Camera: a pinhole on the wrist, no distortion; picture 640 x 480 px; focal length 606.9 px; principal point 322.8 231.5 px. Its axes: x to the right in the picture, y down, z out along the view. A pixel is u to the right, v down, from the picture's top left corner.
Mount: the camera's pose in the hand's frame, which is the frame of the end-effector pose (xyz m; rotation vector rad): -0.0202 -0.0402 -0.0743 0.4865 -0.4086 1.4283
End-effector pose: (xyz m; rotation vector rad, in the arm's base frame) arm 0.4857 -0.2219 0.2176 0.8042 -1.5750 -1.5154
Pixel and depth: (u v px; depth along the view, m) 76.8 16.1 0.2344
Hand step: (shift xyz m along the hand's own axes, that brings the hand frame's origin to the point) 0.0576 -0.2541 0.0639
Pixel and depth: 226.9 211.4 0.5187
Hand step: -0.0008 -0.3941 0.3135
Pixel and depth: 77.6 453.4 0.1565
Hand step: -0.0804 -0.1743 0.0264
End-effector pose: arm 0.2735 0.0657 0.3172 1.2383 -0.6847 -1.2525
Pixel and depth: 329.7 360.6 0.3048
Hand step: -0.0780 -0.1995 0.1872
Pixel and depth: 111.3 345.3 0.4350
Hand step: -0.1080 -0.3988 0.2130
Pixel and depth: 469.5 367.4 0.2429
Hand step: -0.0631 -0.1204 0.1647
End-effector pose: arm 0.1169 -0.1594 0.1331 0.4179 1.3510 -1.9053
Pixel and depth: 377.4 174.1 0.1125
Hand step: -0.0062 -0.0942 0.0245
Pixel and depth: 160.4 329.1 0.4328
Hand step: -0.0924 -0.3687 0.2298
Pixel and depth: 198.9 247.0 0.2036
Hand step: -0.0254 -0.1860 0.0737
